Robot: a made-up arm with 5 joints.
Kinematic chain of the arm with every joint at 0, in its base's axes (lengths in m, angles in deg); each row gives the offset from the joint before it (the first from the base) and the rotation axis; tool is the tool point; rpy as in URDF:
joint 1: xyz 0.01 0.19 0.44 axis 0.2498 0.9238 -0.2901
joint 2: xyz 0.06 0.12 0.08 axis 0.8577 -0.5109 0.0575
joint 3: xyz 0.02 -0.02 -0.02 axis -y
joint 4: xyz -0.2 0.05 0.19 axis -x
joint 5: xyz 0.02 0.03 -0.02 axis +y
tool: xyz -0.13 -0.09 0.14 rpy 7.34 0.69 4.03
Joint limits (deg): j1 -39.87..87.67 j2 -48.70..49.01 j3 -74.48..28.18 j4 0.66..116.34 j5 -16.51..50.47
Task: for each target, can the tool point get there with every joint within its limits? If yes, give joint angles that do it. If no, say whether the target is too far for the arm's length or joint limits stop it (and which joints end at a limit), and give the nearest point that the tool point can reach.
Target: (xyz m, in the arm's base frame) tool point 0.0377 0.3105 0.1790
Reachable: no: joint limits stop it (at a limit: joint 1, joint 2, joint 3, joint 5) | nearest point 0.2204 0.4747 0.1345 | short by 0.250 m
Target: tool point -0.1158 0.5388 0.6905
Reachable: yes | joints 5.03 -10.13 12.36 95.41 35.21
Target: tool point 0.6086 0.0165 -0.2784
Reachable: no: too far | nearest point 0.4258 0.1593 0.0738 | short by 0.422 m
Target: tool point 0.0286 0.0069 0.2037
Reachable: no: joint limits stop it (at a limit: joint 1, joint 2, joint 3, joint 4, joint 5) | nearest point 0.2863 -0.0743 0.2059 | short by 0.270 m
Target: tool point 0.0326 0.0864 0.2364
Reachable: no: joint limits stop it (at a limit: joint 1, joint 2, joint 3, joint 4, joint 5) | nearest point -0.2181 0.2084 0.1742 | short by 0.286 m
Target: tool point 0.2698 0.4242 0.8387
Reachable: yes | joints 46.41 -32.52 0.13 34.21 3.87
